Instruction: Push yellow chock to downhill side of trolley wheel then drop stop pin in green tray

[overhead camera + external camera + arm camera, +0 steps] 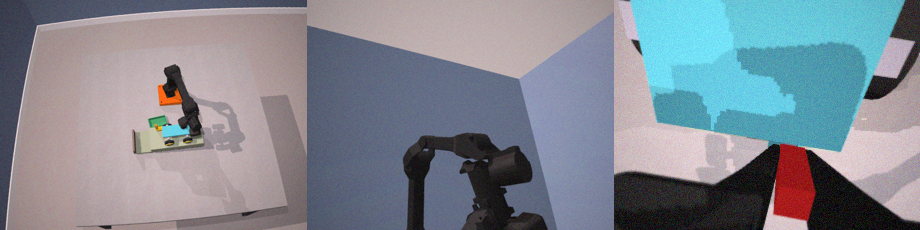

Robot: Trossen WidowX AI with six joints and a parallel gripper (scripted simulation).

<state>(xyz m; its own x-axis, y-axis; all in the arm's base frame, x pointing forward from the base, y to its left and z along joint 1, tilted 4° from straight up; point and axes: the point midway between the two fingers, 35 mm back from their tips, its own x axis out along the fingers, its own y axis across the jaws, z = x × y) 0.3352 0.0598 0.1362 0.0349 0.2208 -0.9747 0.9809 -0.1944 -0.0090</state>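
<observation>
Right now the green tray is 200 mm to the right of my gripper tip, 150 mm below it and 150 mm behind it. The rest, counted from my gripper tip: red-headed stop pin right at my gripper tip; blue trolley 120 mm to the right, 30 mm below; yellow chock 210 mm to the right, 80 mm behind, 60 mm below.
</observation>
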